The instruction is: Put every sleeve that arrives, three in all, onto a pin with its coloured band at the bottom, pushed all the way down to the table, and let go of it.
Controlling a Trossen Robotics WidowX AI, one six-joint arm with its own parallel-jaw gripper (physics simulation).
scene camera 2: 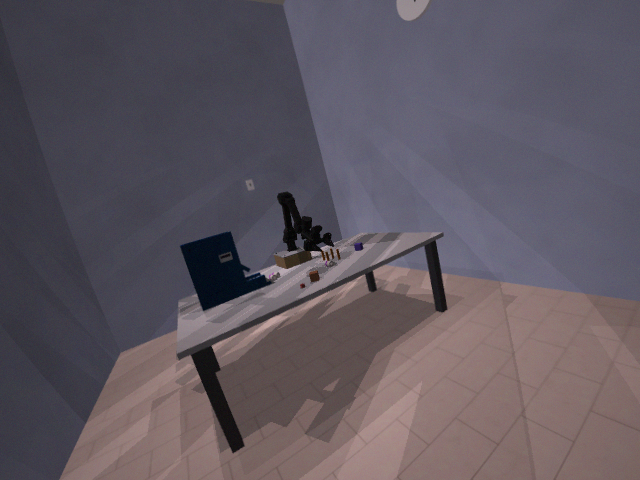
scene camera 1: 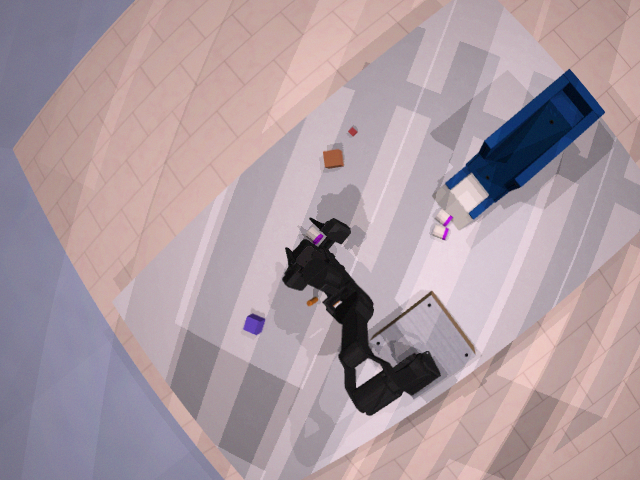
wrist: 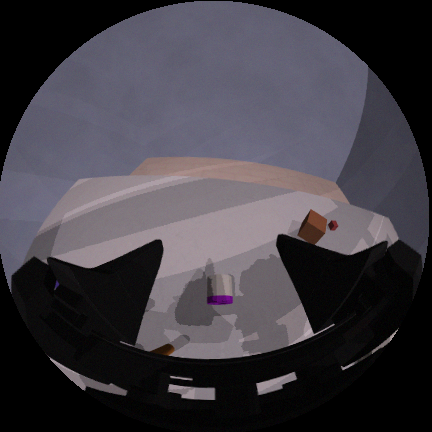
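My gripper (scene camera 1: 300, 237) (wrist: 220, 243) is open and empty, its fingers wide apart. A white sleeve (scene camera 1: 313, 234) (wrist: 220, 285) (scene camera 2: 329, 264) with a purple band lies on its side on the table, in line with the gap between the fingers. Its banded end faces the arm. Two more white sleeves (scene camera 1: 443, 217) (scene camera 1: 439, 231) with purple bands lie side by side near the mouth of the blue chute. Several orange-brown pins (scene camera 2: 331, 253) stand on the table; one pin (scene camera 1: 312, 301) shows left of the arm, and part of a pin (wrist: 164, 349) shows at the wrist view's lower edge.
The blue chute (scene camera 1: 542, 167) (scene camera 2: 211, 268) stands at one end of the table. A wooden-sided box (scene camera 1: 444, 330) (scene camera 2: 286, 259) stands by the arm base. An orange-brown block (scene camera 1: 333, 158) (wrist: 312, 227), a small red cube (scene camera 1: 352, 131) (wrist: 333, 225) and a purple block (scene camera 1: 253, 324) (scene camera 2: 358, 246) lie on the table.
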